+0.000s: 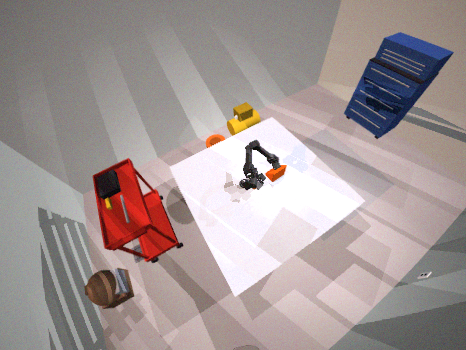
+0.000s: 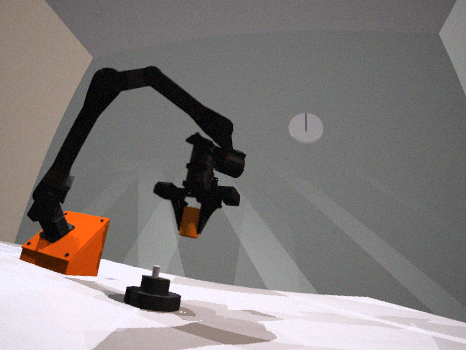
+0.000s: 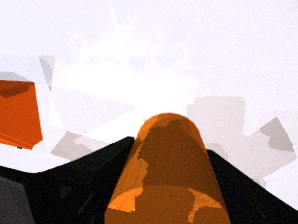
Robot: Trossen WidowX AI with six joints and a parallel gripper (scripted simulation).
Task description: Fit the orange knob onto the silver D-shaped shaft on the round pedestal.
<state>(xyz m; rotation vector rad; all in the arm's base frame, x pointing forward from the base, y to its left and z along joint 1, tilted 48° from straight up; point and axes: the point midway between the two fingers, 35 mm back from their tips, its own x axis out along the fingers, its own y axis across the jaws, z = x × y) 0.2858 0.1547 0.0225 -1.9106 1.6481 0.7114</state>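
The round black pedestal is 20 mm ahead of my gripper tip, 130 mm to the right of it and 100 mm below it. The rest, counted from my gripper tip: orange knob: 30 mm above.
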